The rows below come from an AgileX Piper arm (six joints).
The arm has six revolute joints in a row. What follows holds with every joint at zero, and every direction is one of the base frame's.
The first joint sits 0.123 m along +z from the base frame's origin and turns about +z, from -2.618 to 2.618 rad.
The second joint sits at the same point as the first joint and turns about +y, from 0 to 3.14 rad.
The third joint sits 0.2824 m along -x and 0.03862 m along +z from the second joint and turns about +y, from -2.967 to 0 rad.
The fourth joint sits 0.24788 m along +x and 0.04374 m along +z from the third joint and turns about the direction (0.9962, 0, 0.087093), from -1.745 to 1.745 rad.
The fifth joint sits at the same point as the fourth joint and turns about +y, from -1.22 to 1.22 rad.
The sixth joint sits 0.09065 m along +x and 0.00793 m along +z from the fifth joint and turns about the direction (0.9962, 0, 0.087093), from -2.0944 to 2.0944 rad.
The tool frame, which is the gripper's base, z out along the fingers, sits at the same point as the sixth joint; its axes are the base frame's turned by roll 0, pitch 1.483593 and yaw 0 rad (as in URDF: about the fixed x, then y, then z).
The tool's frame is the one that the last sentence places.
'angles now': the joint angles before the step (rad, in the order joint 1, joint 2, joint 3, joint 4, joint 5, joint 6). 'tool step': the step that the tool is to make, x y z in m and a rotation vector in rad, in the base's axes. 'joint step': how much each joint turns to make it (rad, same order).
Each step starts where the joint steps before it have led.
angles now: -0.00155 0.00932 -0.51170 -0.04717 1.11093 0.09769
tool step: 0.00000 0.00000 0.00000 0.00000 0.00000 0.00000
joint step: 0.00000 0.00000 0.00000 0.00000 0.00000 0.00000
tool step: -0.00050 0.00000 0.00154 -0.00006 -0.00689 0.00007
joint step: 0.00005 -0.00002 -0.00509 -0.00005 -0.00177 0.00004
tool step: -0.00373 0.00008 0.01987 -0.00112 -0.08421 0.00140
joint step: -0.00002 0.01380 -0.06163 0.00002 -0.03643 -0.00002
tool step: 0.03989 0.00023 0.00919 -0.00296 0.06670 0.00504
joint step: -0.00010 0.19422 -0.00228 0.00010 -0.12539 -0.00009
